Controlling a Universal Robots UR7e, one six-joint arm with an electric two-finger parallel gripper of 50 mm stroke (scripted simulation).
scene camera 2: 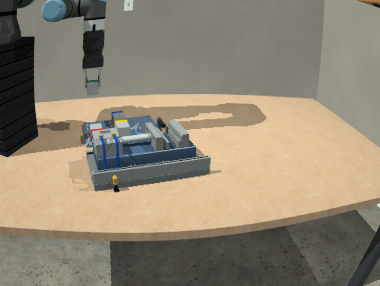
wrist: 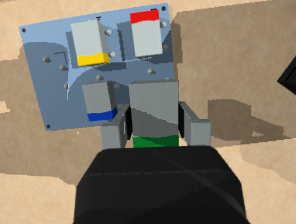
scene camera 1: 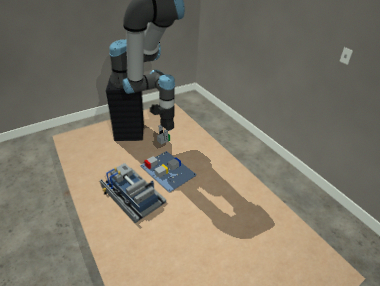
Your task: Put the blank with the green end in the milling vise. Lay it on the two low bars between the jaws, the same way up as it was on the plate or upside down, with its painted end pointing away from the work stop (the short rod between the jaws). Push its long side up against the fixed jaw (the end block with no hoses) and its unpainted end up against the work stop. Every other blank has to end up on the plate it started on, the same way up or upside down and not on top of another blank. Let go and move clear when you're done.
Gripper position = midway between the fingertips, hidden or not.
Observation:
In view: my gripper (wrist: 154,113), a yellow-ended blank (wrist: 89,37), a red-ended blank (wrist: 146,32) and a blue plate (wrist: 61,108).

